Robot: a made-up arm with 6 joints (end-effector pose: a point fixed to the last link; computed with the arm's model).
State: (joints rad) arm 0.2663 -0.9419 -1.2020 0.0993 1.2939 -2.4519
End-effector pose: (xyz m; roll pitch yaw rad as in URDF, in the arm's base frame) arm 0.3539 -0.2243 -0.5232 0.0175 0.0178 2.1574
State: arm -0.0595 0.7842 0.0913 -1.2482 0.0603 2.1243
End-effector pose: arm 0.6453 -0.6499 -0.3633 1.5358 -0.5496 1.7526
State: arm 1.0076 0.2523 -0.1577 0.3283 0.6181 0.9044
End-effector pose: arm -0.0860 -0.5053 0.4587 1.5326 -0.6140 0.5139
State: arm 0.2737 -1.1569 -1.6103 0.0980 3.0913 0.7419
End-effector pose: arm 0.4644 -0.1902 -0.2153 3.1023 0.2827 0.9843
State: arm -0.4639 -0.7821 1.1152 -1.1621 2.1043 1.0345
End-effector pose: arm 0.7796 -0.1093 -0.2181 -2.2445 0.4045 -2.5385
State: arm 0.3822 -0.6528 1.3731 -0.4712 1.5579 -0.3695
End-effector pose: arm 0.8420 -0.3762 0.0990 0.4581 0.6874 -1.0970
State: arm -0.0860 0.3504 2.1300 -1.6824 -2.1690 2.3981
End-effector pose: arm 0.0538 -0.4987 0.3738 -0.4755 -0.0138 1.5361
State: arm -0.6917 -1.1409 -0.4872 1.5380 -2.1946 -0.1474
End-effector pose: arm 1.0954 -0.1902 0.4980 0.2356 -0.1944 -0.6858
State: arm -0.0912 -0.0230 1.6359 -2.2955 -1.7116 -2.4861
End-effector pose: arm -0.3803 -0.6100 0.0906 -0.2981 0.6655 0.2843
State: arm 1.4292 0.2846 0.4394 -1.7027 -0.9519 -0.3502
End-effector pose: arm -0.6442 0.1239 -0.5805 -2.2938 1.0452 -1.8650
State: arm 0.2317 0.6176 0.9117 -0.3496 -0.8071 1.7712
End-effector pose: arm 0.4964 -0.4462 0.2544 1.0063 -0.4428 1.8108
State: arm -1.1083 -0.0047 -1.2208 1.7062 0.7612 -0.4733
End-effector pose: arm 0.7697 -0.6156 -0.0723 -2.0620 -0.5038 -0.2422
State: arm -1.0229 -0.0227 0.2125 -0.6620 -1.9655 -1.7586
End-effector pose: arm 0.5872 0.5906 -0.4051 -0.5404 -0.5004 2.1247
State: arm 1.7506 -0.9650 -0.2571 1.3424 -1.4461 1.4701
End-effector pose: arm -0.6095 -0.2950 0.4568 -0.9365 0.1782 2.2690
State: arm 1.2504 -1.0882 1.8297 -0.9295 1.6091 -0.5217
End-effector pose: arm -0.0386 -0.7657 -0.0980 -0.1836 0.4840 -2.2975
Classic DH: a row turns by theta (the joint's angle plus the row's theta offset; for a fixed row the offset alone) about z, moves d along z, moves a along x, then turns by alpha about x. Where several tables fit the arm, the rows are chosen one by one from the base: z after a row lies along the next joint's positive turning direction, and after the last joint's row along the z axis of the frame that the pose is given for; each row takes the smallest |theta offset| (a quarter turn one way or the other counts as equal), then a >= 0, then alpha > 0; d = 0 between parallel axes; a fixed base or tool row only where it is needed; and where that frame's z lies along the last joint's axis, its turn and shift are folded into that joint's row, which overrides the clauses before.
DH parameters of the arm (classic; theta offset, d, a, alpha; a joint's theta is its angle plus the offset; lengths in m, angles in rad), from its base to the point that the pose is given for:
base (fixed): 0.8774 0 0.207 3.1416
joint 1: 1.4903 -0.0734 0.3976 -1.4742
joint 2: 1.503 -0.1573 -0.0132 -0.9612
joint 3: 0.118 0.4803 -0.0261 1.5708
joint 4: 0.1294 0.2504 0.0669 -1.5261
joint 5: 0 -0.7608 -0.1559 1.5261
joint 6: -1.5031 0.1713 0.0168 1.871
tool (fixed): -0.4668 -0.0818 0 0

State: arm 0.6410 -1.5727 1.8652 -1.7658 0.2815 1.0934
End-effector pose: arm -0.0450 -1.0355 0.1140 -1.9183 0.9819 1.7690
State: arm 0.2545 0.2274 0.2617 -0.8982 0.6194 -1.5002
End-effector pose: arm 0.5556 -0.7319 -0.2417 1.2599 0.9696 -2.4155
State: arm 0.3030 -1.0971 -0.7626 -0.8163 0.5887 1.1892
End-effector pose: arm 0.2003 0.3355 -0.2880 -1.7998 -0.3096 -0.2047
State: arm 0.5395 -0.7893 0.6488 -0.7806 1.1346 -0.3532
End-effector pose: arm 0.3772 -0.5408 -0.3273 -0.8750 1.4723 2.8245
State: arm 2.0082 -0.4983 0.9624 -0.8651 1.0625 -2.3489
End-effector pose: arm -0.8318 -0.1106 -0.0697 1.3473 -0.3942 1.8652
